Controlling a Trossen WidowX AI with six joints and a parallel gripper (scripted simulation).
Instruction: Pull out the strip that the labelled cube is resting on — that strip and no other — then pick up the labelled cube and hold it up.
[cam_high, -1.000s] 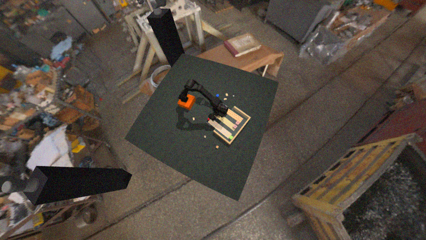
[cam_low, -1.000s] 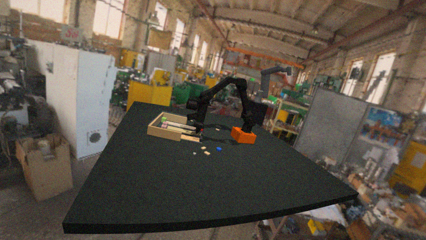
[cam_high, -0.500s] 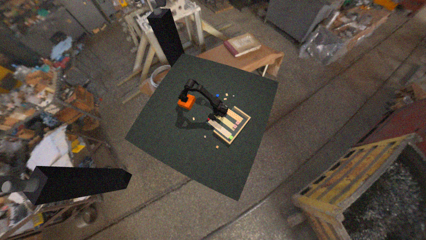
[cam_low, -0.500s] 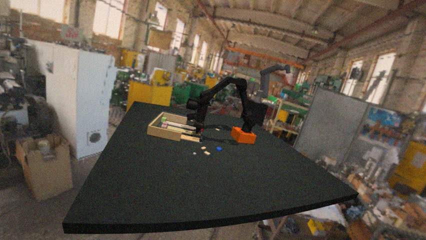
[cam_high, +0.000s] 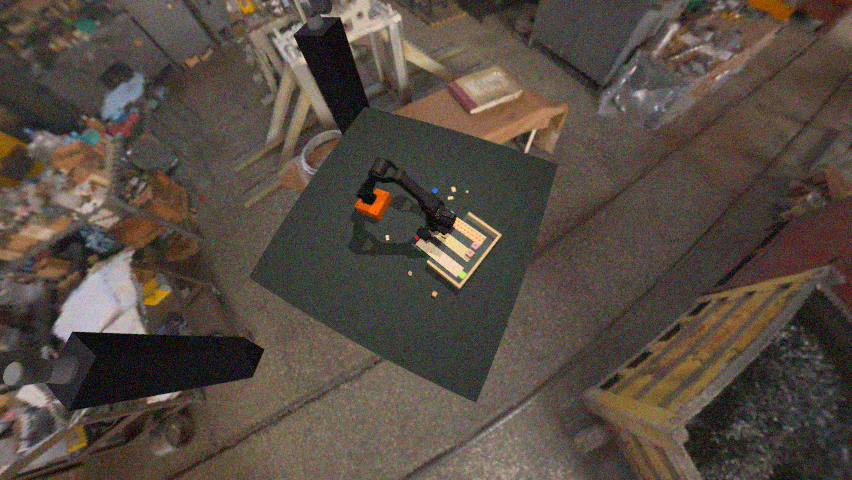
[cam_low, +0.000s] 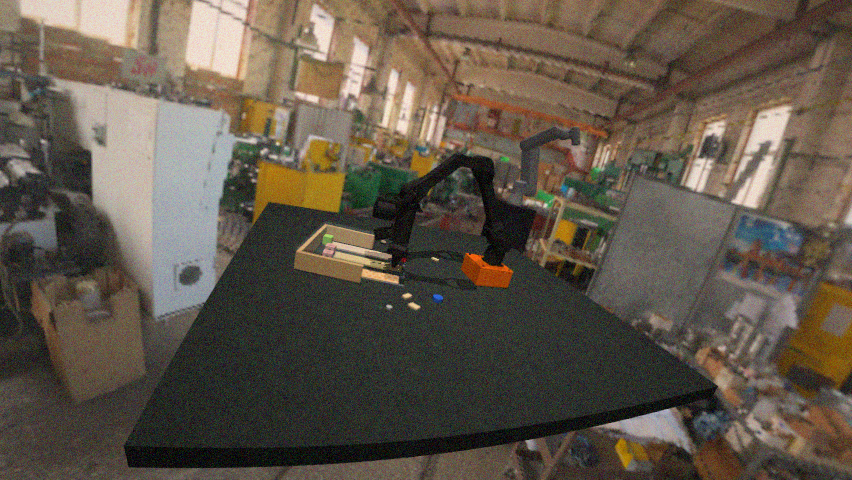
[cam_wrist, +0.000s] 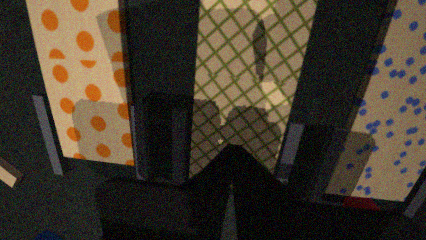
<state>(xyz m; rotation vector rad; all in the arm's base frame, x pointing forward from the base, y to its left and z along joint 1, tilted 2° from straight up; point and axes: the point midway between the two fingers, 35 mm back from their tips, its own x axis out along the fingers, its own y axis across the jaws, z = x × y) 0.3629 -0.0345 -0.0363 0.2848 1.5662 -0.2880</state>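
Right now my gripper tip is 9 cm short of the hatched strip and 4 cm to the left of it. From my gripper tip the other things lie so: blue disc (21 cm to the left, 7 cm behind); then red piece (8 cm to the right, 6 cm behind, 1 cm above).
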